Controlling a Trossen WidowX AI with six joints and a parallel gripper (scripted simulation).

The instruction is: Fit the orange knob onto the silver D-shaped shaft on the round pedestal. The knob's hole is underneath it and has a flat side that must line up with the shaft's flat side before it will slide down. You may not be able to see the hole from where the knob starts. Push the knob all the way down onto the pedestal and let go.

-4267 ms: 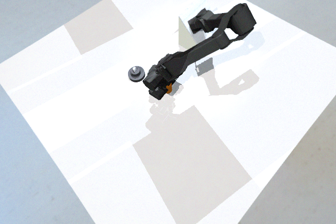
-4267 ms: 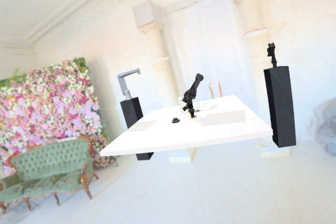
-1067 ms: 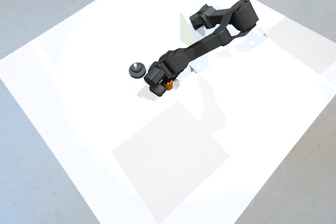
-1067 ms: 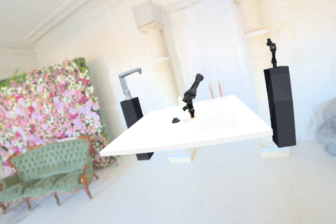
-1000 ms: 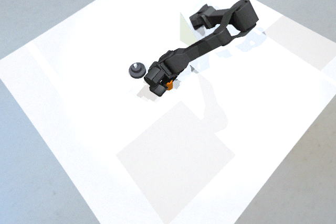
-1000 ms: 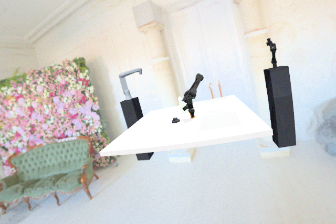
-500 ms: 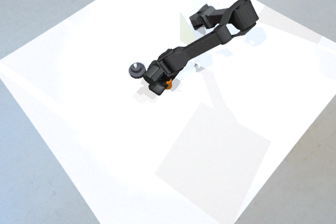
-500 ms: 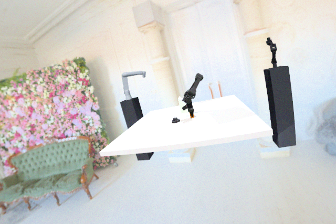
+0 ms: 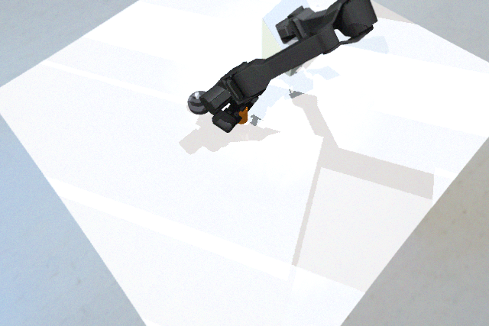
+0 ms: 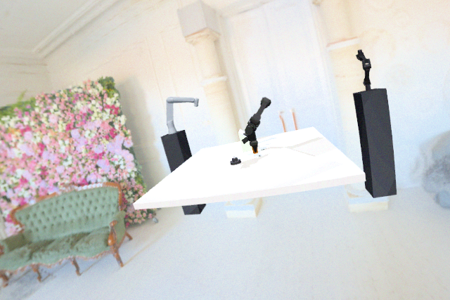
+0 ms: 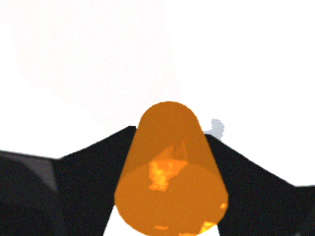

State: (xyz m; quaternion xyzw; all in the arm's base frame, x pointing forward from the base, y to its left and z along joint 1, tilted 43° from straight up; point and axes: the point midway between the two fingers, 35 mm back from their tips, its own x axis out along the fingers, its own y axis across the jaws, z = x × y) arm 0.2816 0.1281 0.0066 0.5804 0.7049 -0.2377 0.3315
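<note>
My gripper tip is now 5 cm short of the dark round pedestal, 16 cm to the left of it and 2 cm above it. Round my gripper tip: orange knob 3 cm above.
</note>
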